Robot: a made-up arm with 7 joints.
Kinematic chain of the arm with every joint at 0, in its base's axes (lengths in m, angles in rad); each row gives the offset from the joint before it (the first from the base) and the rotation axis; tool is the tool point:
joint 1: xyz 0 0.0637 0 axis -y
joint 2: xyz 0 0.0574 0 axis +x
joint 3: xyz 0 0 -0.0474 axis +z
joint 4: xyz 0 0 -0.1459 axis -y
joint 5: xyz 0 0 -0.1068 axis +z
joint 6: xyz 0 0 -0.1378 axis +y
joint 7: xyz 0 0 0 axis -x
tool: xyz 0 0 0
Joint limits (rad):
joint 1: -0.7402..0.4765
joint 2: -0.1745..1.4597
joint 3: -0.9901..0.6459
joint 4: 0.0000..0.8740
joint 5: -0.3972..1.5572
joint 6: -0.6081..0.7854
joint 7: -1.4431..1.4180
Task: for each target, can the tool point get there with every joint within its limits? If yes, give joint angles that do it. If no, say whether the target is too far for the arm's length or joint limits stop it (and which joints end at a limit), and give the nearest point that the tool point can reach.
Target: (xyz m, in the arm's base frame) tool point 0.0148 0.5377 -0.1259
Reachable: yes | joints -0.2974 1.3181 -0.1596 0.2128 1.3397 -0.0883 -0.8592
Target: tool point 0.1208 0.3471 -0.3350
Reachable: yes | joints 0.0086 0.7107 -0.3860 0.5473 0.0014 0.1541 -0.4004
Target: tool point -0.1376 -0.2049 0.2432
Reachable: no: joint limits stop it (at a limit: joint 1, joint 2, joint 3, joint 4) | nearest point -0.1383 -0.0942 -0.3040 | short by 0.558 m
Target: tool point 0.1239 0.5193 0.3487
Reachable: no: too far | nearest point 0.0995 0.4817 0.1339 | short by 0.219 m
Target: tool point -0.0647 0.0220 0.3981
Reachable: no: joint limits stop it (at a limit: joint 1, joint 2, joint 3, joint 4) | nearest point 0.0995 0.4817 0.1339 | short by 0.555 m
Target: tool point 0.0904 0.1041 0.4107
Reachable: no: joint limits stop it (at a limit: joint 1, joint 2, joint 3, joint 4) | nearest point 0.0995 0.4817 0.1339 | short by 0.468 m
